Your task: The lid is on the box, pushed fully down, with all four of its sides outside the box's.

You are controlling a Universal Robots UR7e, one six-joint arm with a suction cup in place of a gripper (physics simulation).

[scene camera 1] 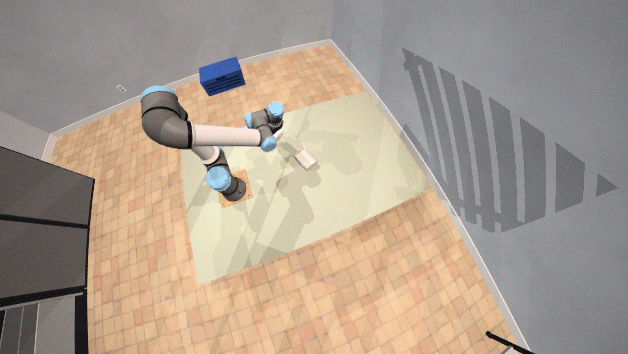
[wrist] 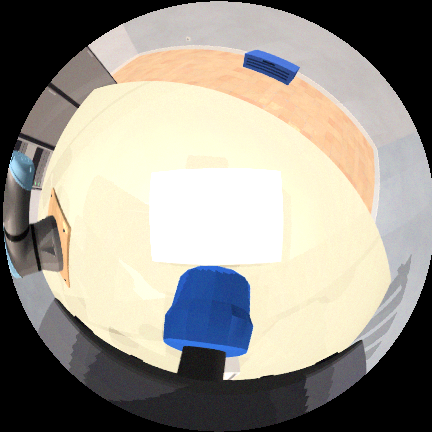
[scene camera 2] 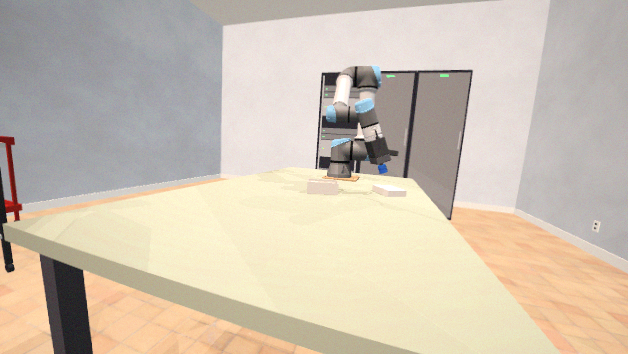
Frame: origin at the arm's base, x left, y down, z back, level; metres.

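Seen in the pictures: hand, its tool point: (wrist: 213, 290) (scene camera 2: 383, 172); arm's base, origin of its link: (scene camera 1: 234, 189) (wrist: 54, 243) (scene camera 2: 339, 176).
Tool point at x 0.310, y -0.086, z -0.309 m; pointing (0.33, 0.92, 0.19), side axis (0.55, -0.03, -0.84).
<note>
Pixels of each thing's middle, then the offset from my tool point to it. Level surfaces: height alone.
- white lid, middle of its body: (wrist: 215, 216) (scene camera 2: 388, 190) (scene camera 1: 271, 135) dy +0.081, dx +0.027, dz +0.025 m
- pale box, middle of its body: (scene camera 2: 322, 186) (scene camera 1: 305, 159) dy +0.071, dx -0.218, dz -0.161 m
- pale table, height of its surface: dy +0.094 m
The white lid (scene camera 1: 278, 134) (scene camera 2: 392, 190) (wrist: 216, 215) lies flat on the table, apart from the box, mostly hidden under the wrist in scene camera 1. The pale box (scene camera 1: 305, 159) (scene camera 2: 322, 187) stands on the table with its open top up; a small part of the box (wrist: 232, 375) shows at the bottom of the wrist view. My gripper, a blue suction cup (scene camera 2: 382, 169) (wrist: 214, 270), is open and holds nothing. It hangs above the table close to the lid, tilted, with a gap between cup and lid in scene camera 2. The cup is hidden in scene camera 1.
The pale table (scene camera 1: 400, 165) (scene camera 2: 250, 280) (wrist: 150, 120) carries the arm's base on an orange plate (scene camera 1: 248, 191) (wrist: 64, 230). A blue cabinet (scene camera 1: 221, 76) (wrist: 270, 66) stands on the floor by the wall. Dark server racks (scene camera 2: 438, 135) stand behind the arm. A red frame (scene camera 2: 12, 175) is at the far left.
</note>
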